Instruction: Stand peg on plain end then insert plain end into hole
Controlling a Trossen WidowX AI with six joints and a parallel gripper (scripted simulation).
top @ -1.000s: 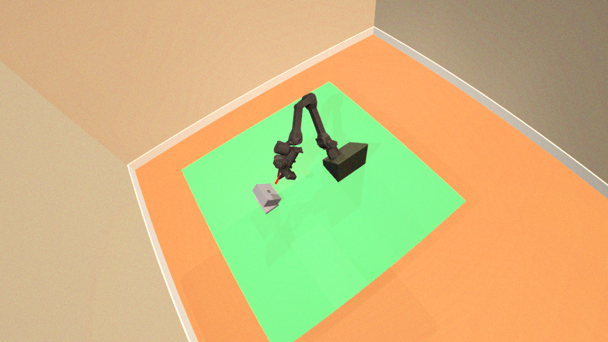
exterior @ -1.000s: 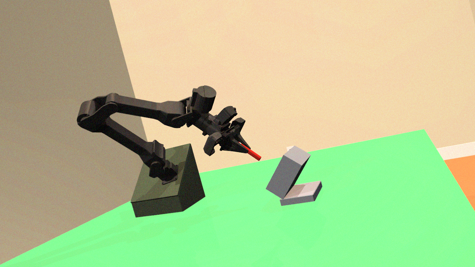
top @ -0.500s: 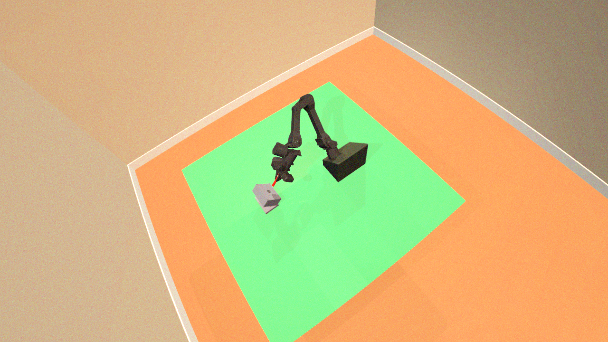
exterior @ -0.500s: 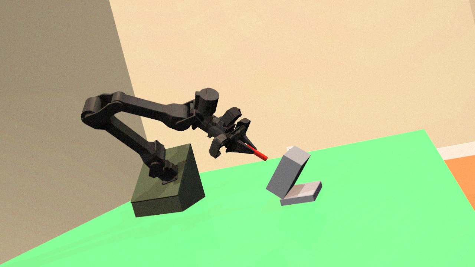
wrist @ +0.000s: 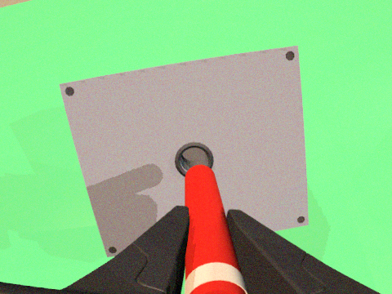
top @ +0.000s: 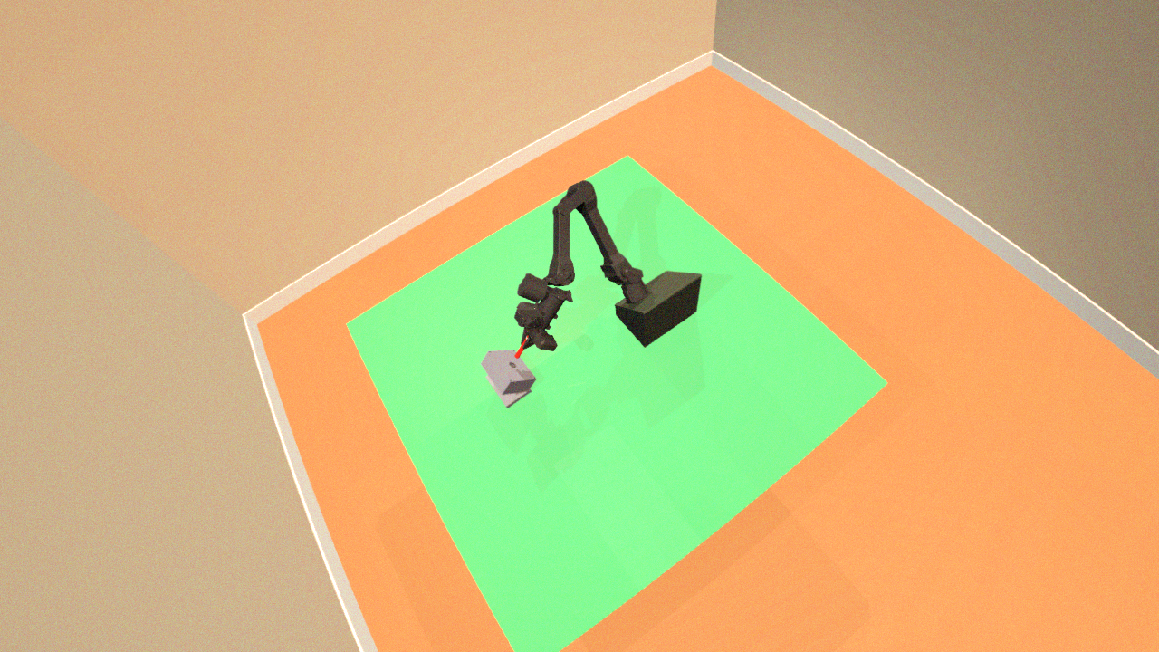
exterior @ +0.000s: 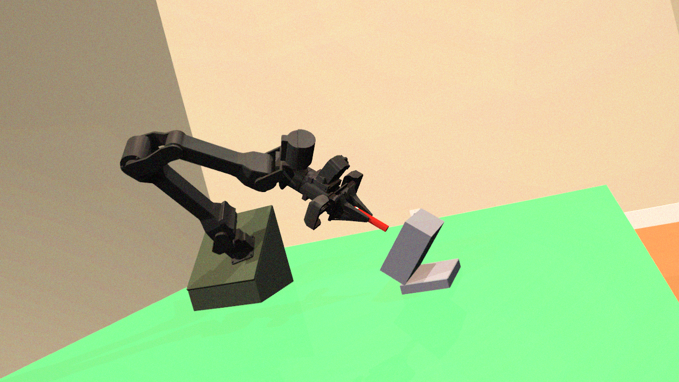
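The grey sloped panel lies 7 cm ahead of my gripper tip, 1 cm to the right of it and 7 cm below it. Also, from my gripper tip: red peg: 1 cm behind, 1 cm above; then flat grey foot: 9 cm ahead, 1 cm to the right, 14 cm below.
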